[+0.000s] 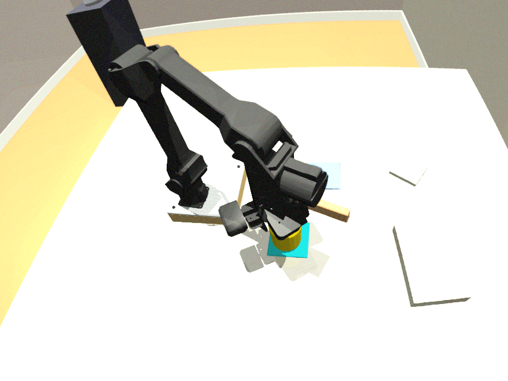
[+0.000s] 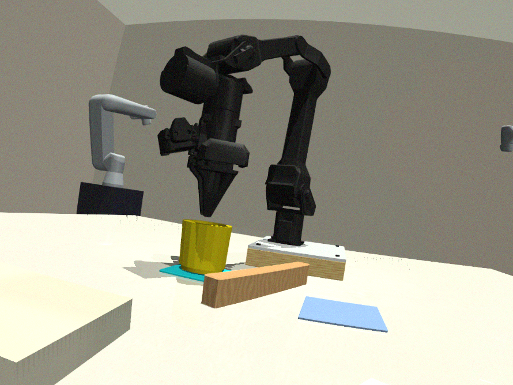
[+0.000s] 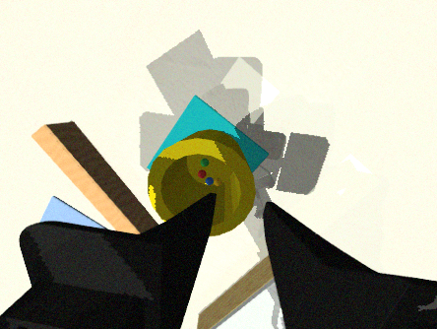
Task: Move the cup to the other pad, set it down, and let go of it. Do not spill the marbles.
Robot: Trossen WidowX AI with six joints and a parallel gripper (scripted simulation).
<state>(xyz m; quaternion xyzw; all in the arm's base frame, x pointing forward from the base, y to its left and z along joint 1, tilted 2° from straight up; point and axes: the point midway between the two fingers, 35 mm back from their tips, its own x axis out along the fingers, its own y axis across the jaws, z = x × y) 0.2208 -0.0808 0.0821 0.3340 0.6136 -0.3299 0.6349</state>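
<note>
Now: gripper tip 20 mm short of the yellow cup, 10 mm to the right of it and 50 mm above it. The rest, counted from my gripper tip: light blue pad 80 mm ahead, 220 mm to the left, 90 mm below; wooden bar 50 mm ahead, 120 mm to the left, 70 mm below; teal pad 20 mm ahead, 20 mm to the left, 90 mm below.
</note>
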